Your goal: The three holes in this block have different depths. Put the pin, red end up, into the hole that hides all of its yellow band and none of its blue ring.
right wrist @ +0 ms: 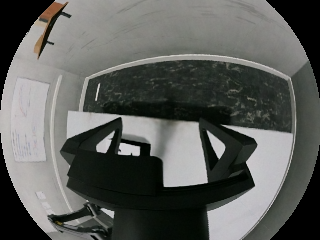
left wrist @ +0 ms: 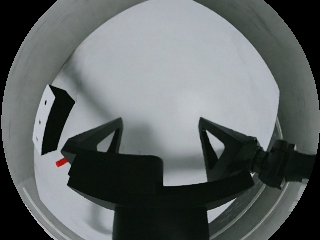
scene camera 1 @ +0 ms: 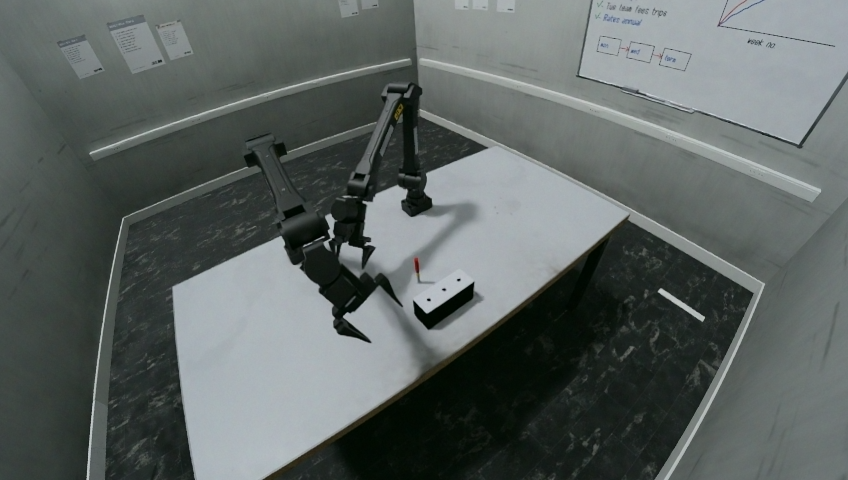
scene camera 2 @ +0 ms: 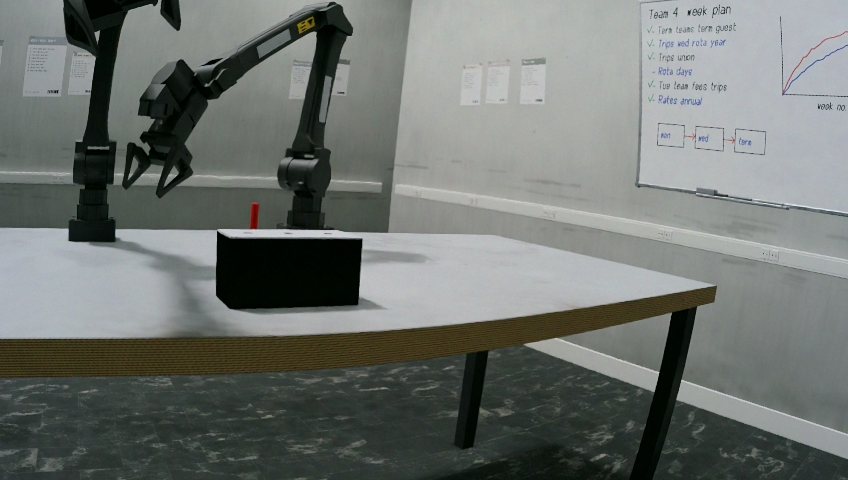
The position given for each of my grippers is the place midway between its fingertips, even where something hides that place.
In view: my left gripper (scene camera 2: 140, 192), my right gripper (scene camera 2: 138, 39) and a block (scene camera 2: 255, 269).
The block shows as well in the left wrist view (left wrist: 55, 105) and in scene camera 1 (scene camera 1: 451, 293). My left gripper also shows in the left wrist view (left wrist: 160, 121). My right gripper also shows in the right wrist view (right wrist: 160, 121) and in scene camera 1 (scene camera 1: 386, 324).
